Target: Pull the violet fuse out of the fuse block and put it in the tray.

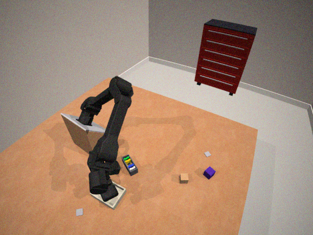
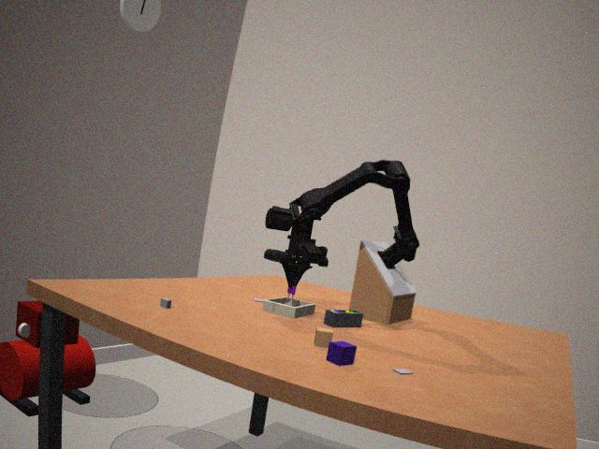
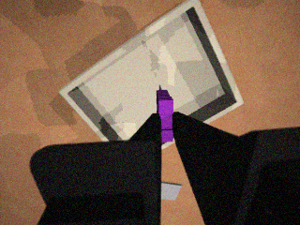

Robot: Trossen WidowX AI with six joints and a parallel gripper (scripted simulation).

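The violet fuse is 1 cm below my gripper tip. From my gripper tip the other things lie so: cream tray: 7 cm below; purple cube: 35 cm ahead, 36 cm to the left, 5 cm below; tan cube: 25 cm ahead, 26 cm to the left, 5 cm below.
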